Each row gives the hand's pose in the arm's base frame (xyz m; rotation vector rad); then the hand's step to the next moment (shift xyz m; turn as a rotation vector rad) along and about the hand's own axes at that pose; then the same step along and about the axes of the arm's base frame.
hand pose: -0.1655 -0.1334 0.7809 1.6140 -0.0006 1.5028
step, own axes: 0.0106 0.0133 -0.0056 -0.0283 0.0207 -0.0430
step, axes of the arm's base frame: -0.0090 0.0012 0.0154 -0.0529 -0.0024 -0.0166
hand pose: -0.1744 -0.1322 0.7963 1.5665 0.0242 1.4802
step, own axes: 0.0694 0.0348 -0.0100 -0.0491 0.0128 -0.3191
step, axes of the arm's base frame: -0.0087 0.0274 0.0728 -0.2705 0.1538 -0.0871
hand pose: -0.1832 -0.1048 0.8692 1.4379 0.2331 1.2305
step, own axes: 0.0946 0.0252 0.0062 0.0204 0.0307 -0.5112
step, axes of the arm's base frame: 0.0328 0.0577 0.0723 -0.3960 0.3157 -0.0786
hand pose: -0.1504 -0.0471 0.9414 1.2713 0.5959 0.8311
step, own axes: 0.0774 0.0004 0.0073 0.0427 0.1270 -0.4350
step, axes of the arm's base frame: 0.0508 0.0585 0.0063 -0.3431 0.2973 0.0329
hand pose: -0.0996 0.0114 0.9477 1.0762 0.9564 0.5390
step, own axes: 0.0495 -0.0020 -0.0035 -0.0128 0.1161 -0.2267
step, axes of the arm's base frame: 0.0220 0.0391 -0.0214 -0.1930 0.1483 0.0761
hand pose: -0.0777 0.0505 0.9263 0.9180 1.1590 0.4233
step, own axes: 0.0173 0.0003 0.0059 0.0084 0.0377 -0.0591
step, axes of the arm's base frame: 0.0120 0.0101 -0.0094 -0.0447 0.0513 0.0188
